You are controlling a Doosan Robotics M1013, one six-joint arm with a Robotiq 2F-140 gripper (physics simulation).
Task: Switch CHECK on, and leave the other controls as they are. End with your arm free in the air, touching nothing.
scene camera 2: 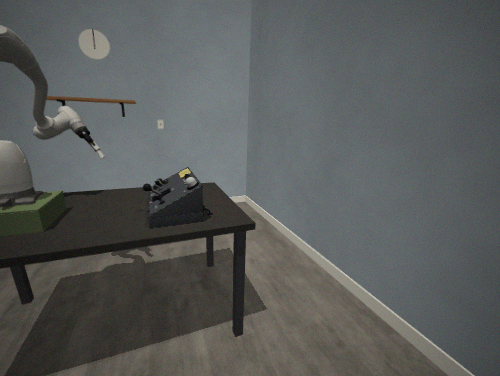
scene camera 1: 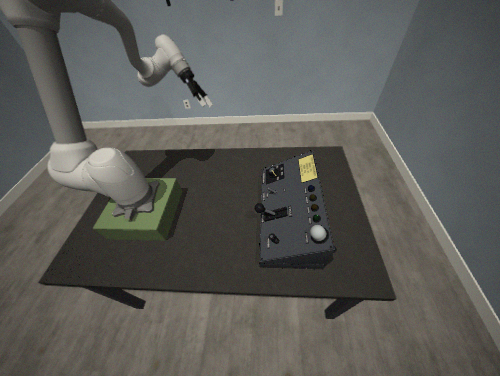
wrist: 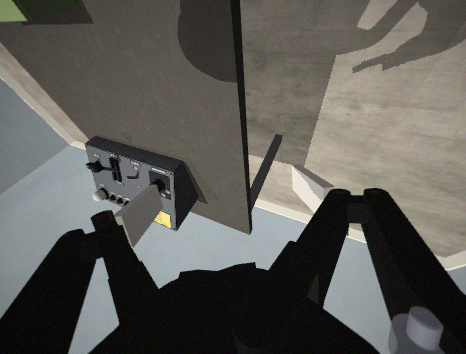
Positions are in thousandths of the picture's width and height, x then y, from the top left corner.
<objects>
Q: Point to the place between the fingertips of my gripper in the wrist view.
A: At 484, 530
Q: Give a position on a dark grey sloped control panel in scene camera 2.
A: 365, 517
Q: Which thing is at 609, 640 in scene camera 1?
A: A dark grey sloped control panel.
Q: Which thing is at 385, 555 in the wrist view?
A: A dark grey sloped control panel.
</objects>
